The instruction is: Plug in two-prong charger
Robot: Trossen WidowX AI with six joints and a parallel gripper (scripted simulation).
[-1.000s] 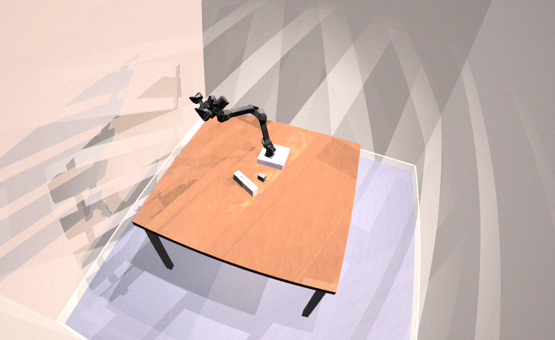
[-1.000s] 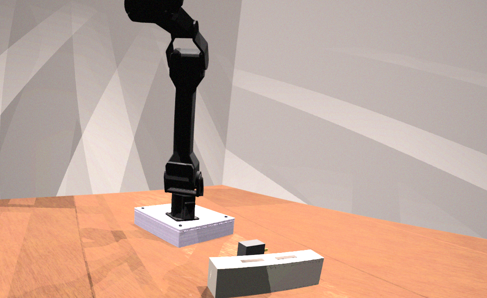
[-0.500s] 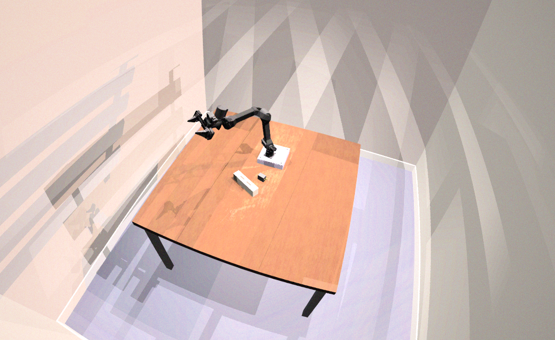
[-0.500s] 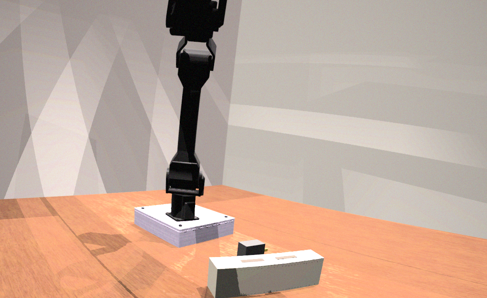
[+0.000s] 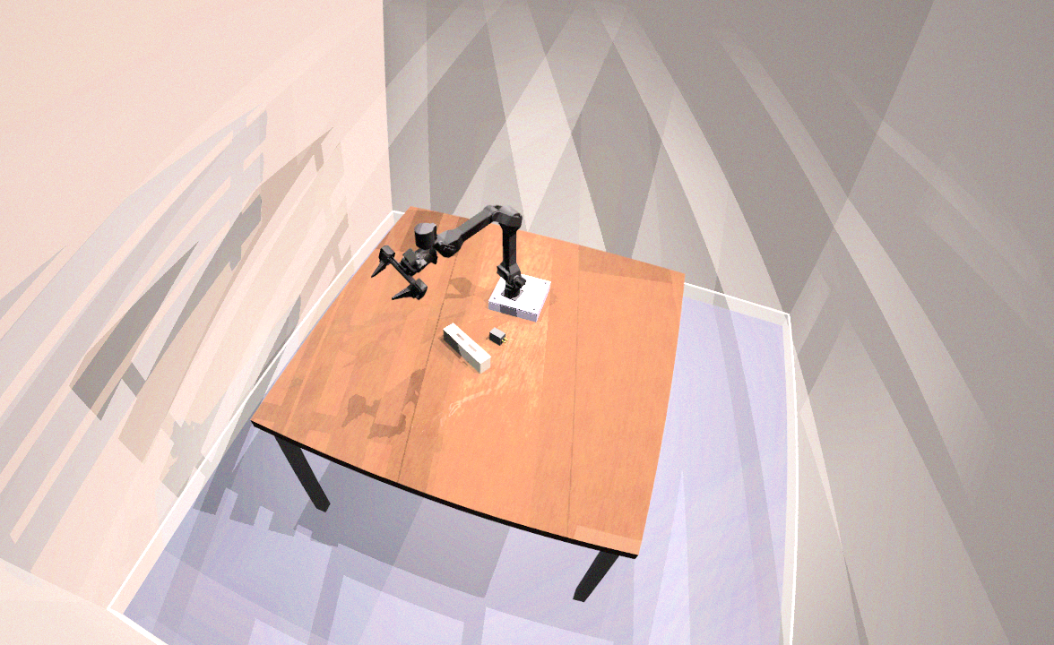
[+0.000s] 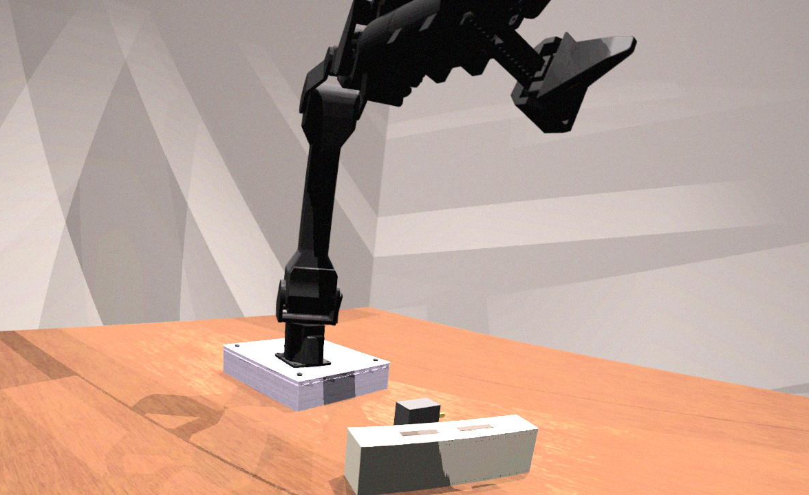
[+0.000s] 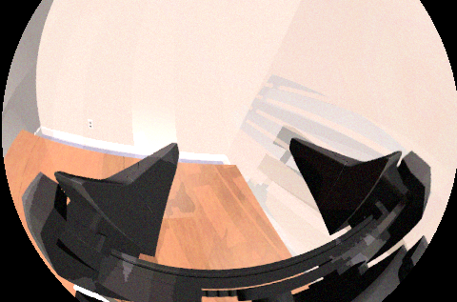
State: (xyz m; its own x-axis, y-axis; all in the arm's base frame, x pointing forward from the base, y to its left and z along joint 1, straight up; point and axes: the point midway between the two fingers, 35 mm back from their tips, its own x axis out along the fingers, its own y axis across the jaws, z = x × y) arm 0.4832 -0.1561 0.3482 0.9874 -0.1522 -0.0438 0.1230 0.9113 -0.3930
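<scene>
My gripper tip is 32 cm past the two-prong charger, 23 cm to the right of it and 37 cm above it.
</scene>
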